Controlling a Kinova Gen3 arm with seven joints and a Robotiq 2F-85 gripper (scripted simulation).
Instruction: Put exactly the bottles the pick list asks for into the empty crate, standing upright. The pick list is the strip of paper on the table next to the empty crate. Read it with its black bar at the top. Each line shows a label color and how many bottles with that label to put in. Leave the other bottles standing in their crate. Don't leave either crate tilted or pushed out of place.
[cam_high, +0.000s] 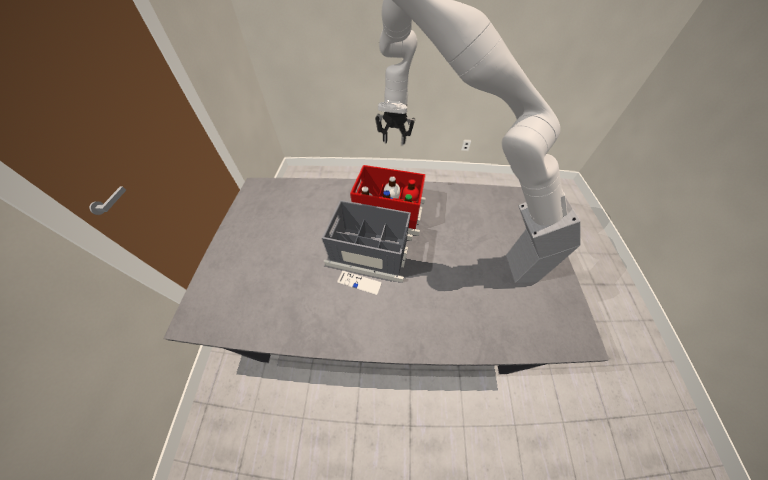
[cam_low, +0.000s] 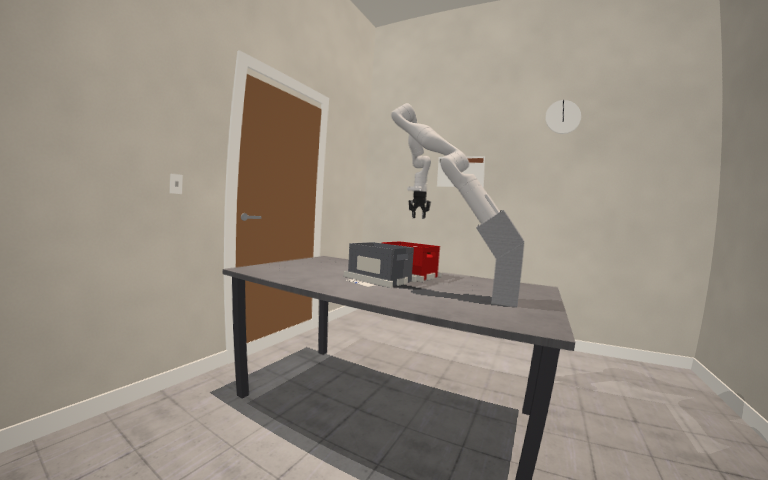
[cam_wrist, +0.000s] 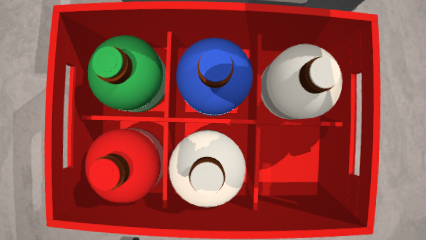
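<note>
The blue-label bottle is 20 mm ahead of my hand, 100 mm to the left of it and 250 mm below it. Round my hand: red crate: 10 mm ahead, 60 mm to the left, 250 mm below; then green-label bottle: 70 mm behind, 120 mm to the left, 250 mm below; then red-label bottle: 80 mm behind, 30 mm to the left, 250 mm below.
</note>
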